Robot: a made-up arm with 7 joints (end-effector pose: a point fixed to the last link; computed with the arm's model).
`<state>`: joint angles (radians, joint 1 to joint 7).
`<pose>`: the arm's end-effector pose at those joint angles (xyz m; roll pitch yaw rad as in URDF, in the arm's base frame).
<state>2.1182 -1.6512 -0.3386 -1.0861 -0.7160 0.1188 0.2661</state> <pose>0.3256 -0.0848 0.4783 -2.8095 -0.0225 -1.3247</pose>
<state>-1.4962 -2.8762 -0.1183 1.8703 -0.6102 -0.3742 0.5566</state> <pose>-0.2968 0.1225 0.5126 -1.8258 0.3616 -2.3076</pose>
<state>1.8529 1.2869 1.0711 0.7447 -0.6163 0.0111 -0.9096</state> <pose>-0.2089 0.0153 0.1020 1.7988 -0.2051 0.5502</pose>
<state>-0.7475 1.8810 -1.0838 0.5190 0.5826 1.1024 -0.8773</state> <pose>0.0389 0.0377 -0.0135 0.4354 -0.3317 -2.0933</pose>
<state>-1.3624 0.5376 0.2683 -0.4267 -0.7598 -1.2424 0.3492</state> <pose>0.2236 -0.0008 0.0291 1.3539 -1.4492 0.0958</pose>
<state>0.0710 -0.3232 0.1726 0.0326 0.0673 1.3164 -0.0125</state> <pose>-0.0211 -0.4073 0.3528 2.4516 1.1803 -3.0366</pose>
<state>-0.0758 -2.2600 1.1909 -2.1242 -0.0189 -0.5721 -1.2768</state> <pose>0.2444 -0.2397 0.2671 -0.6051 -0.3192 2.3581</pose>
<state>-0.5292 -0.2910 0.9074 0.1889 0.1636 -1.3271 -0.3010</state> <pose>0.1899 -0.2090 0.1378 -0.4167 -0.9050 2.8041</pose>
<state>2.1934 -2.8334 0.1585 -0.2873 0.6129 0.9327 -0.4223</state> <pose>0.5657 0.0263 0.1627 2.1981 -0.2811 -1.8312</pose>
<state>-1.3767 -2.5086 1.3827 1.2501 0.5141 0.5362 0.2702</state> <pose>-0.1326 0.1101 0.5927 -2.5149 -0.2378 -1.9939</pose>
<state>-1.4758 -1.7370 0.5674 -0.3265 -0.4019 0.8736 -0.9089</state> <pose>-0.3507 -0.3095 0.1439 -0.3467 -0.0803 -0.4162</pose>
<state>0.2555 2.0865 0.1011 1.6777 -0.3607 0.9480 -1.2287</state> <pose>0.3593 0.1522 0.1732 -0.2904 -0.2386 2.6498</pose>
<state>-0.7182 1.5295 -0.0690 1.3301 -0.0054 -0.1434 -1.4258</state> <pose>0.2356 0.2129 0.1246 0.0694 -0.0938 -1.9990</pose>
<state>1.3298 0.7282 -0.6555 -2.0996 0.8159 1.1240 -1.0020</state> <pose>0.1489 0.1655 0.4196 0.6872 1.4555 -1.4235</pose>
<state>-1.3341 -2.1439 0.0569 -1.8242 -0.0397 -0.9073 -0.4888</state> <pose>-0.0273 -0.3669 0.3010 -2.6781 -0.3232 1.8746</pose>
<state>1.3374 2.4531 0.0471 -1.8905 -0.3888 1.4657 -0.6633</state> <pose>0.2673 -0.1393 0.4844 -1.6880 0.2126 -0.0412</pose>
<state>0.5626 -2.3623 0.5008 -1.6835 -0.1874 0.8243 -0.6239</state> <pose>0.0230 -0.3100 0.5046 -0.8443 0.7129 -0.3619</pose>
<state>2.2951 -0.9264 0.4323 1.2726 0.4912 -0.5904 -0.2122</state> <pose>0.1830 -0.4691 0.0952 -2.1322 -0.6142 1.2016</pose>
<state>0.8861 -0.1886 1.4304 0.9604 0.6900 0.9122 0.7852</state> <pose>0.3316 -0.3328 0.1559 -0.4680 0.9744 1.7050</pose>
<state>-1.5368 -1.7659 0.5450 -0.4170 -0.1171 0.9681 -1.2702</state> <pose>-0.3125 -0.3466 0.1161 -0.2374 -0.0546 0.1031</pose>
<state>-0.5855 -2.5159 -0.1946 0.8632 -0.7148 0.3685 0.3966</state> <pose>-0.1657 0.1794 0.6220 -1.9387 -0.7542 -2.2095</pose>
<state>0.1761 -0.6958 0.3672 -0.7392 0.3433 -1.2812 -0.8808</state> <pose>0.0283 -0.1274 0.1859 -2.5943 -1.3767 -2.0528</pose>
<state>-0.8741 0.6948 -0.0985 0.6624 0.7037 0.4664 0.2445</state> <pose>0.2070 -0.1695 0.0202 0.1380 0.1987 2.3421</pose>
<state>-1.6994 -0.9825 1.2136 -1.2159 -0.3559 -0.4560 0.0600</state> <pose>0.2479 -0.2513 0.2845 -1.8768 -0.7859 2.3976</pose>
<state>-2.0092 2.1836 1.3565 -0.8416 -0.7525 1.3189 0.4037</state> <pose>-0.0633 0.1710 0.1156 -0.4800 -0.1842 2.2030</pose>
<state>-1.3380 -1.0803 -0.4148 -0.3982 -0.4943 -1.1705 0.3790</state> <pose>-0.1122 -0.2194 -0.0143 0.6785 -0.8808 -0.8369</pose>
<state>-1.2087 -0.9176 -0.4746 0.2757 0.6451 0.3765 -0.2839</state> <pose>-0.2351 -0.3346 0.0897 0.5601 0.2122 0.9817</pose>
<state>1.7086 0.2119 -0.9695 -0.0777 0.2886 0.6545 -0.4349</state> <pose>0.2882 -0.3011 0.5346 -2.2147 -0.0512 1.5888</pose>
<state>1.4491 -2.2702 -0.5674 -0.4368 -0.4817 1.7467 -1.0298</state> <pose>0.2987 0.1169 0.4691 -1.7507 -0.7547 -2.0474</pose>
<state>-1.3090 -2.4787 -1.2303 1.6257 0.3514 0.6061 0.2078</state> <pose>-0.4119 0.0578 0.3032 1.4770 1.2993 0.7871</pose>
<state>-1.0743 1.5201 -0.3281 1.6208 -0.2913 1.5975 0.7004</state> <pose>0.2383 0.0037 0.3281 -2.1793 -0.5340 1.1849</pose>
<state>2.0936 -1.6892 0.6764 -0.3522 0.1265 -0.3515 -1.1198</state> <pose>0.2853 -0.4417 0.2162 2.8840 -0.2024 1.5837</pose>
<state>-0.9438 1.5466 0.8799 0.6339 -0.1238 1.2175 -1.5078</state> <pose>0.3615 0.0869 0.2662 -0.4422 0.1744 2.6860</pose>
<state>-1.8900 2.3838 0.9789 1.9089 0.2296 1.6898 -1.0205</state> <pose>0.0220 -0.0953 0.4824 -2.2248 -0.2569 1.6582</pose>
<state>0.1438 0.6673 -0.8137 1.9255 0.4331 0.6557 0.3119</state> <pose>0.0994 -0.0999 0.0091 0.2850 -0.0249 -2.9766</pose>
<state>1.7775 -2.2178 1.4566 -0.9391 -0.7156 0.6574 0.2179</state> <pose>0.4467 -0.3141 0.2269 2.4855 0.9230 -2.0152</pose>
